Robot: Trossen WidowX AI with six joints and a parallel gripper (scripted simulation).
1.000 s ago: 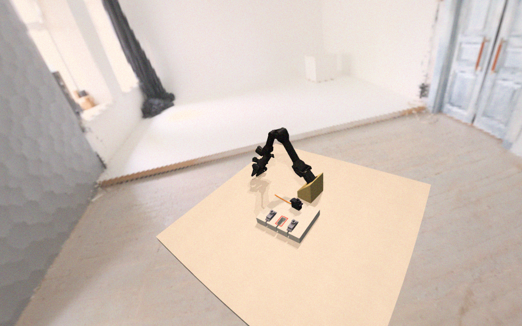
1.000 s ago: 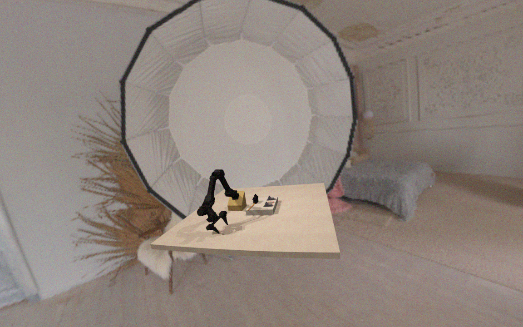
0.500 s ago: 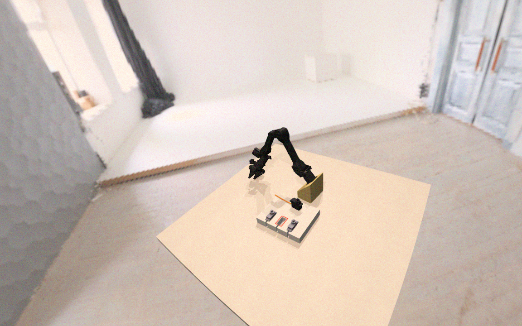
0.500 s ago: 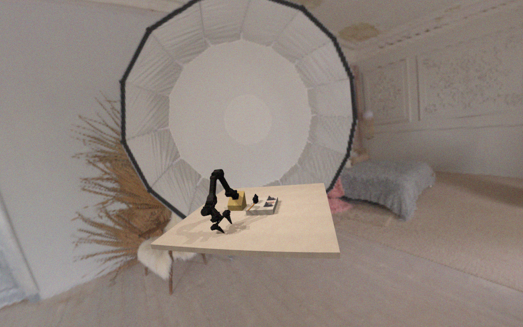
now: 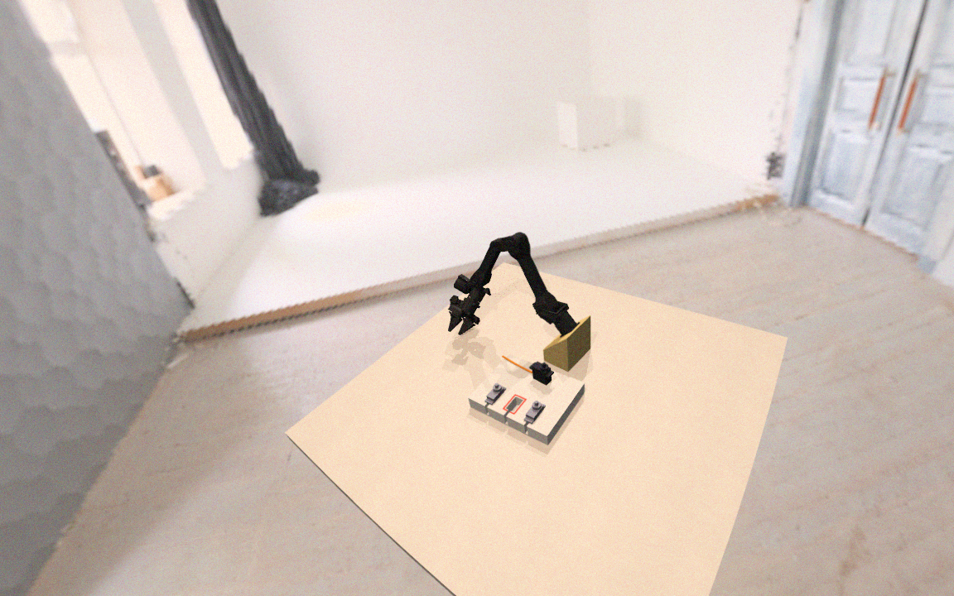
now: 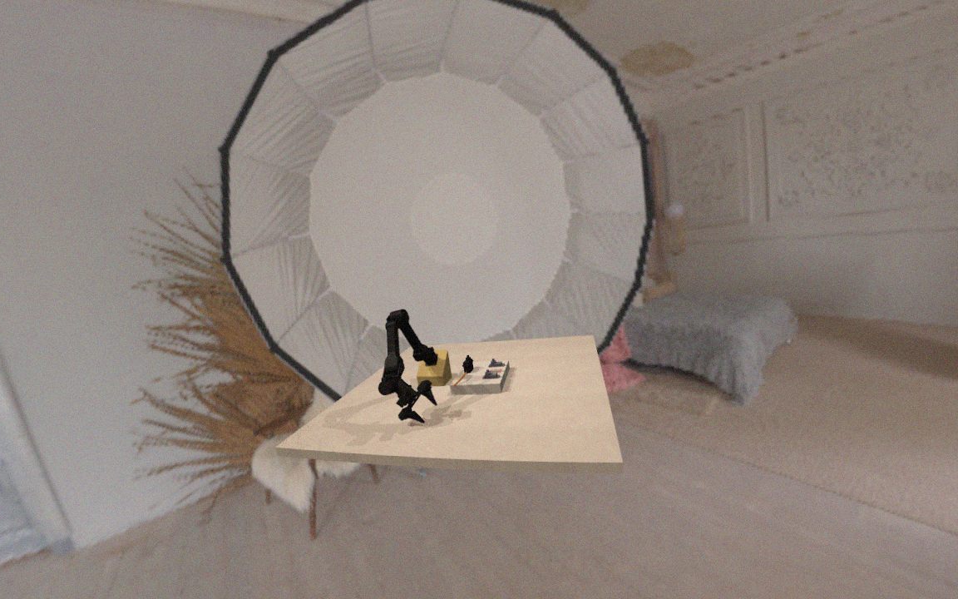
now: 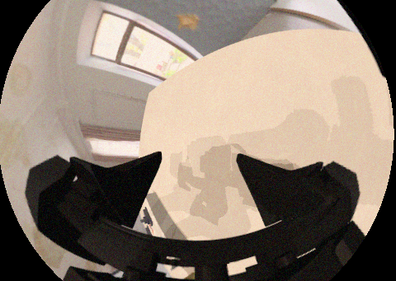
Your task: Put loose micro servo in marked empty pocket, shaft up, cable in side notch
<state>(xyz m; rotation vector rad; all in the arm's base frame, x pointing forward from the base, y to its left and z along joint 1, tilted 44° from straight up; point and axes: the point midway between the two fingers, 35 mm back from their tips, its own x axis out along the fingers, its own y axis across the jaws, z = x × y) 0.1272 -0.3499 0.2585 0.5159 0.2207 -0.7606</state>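
Right now my gripper tip is 7 cm short of the white deck, 42 cm to the right of it and 2 cm above it.
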